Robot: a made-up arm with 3 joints. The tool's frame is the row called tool. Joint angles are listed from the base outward.
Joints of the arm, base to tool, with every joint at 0 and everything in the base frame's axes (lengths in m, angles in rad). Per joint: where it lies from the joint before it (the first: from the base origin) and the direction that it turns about. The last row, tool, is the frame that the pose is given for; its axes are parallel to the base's.
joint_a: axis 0 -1 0 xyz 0 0 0.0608
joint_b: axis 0 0 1 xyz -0.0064 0.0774 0.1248
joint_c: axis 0 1 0 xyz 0.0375 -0.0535 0.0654
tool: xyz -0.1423 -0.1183 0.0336
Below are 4 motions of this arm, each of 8 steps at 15 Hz.
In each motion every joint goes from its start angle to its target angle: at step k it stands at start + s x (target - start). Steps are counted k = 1, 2, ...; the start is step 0. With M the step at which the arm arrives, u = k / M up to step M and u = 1 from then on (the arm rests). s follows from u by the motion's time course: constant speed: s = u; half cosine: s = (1 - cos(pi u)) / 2; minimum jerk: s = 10 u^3 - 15 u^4 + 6 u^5.
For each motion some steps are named. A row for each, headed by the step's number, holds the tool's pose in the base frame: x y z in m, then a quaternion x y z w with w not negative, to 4 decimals.
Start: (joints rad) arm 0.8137 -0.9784 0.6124
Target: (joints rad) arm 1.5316 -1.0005 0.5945
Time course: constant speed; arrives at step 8
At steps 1, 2, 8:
1: -0.3480 0.0316 0.1027 0.3235 -0.1289 -0.3425 0.8726
2: -0.3503 0.0323 0.0710 0.3390 -0.1687 -0.3289 0.8651
8: -0.3047 0.0365 -0.1116 0.4191 -0.3963 -0.2332 0.7829

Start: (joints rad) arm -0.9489 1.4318 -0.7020
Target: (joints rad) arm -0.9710 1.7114 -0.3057
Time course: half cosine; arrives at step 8
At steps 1, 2, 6, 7, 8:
1: 0.1909 -0.0377 0.0105 0.4820 0.0984 0.4513 0.7445
2: 0.1972 -0.0354 0.0108 0.4809 0.1137 0.4689 0.7321
6: 0.2402 -0.0124 0.0134 0.4580 0.1996 0.5831 0.6406
7: 0.2468 -0.0076 0.0141 0.4521 0.2105 0.6003 0.6252
8: 0.2491 -0.0058 0.0144 0.4499 0.2141 0.6063 0.6197

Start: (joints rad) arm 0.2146 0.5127 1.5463
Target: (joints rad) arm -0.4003 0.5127 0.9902
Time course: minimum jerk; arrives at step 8
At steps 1, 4, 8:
1: 0.0650 -0.0398 0.4150 -0.1940 0.5979 0.1633 0.7604
4: 0.1323 -0.0590 0.3860 -0.1406 0.6087 0.2110 0.7518
8: 0.1894 -0.0784 0.3364 -0.0737 0.6196 0.2426 0.7428

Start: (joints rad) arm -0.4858 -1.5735 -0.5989
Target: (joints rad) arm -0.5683 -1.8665 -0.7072
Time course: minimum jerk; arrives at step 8
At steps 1, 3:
1: -0.0925 0.1776 0.2654 -0.3673 -0.0400 -0.6073 0.7033
3: -0.0830 0.1887 0.2601 -0.3963 -0.0407 -0.6202 0.6758

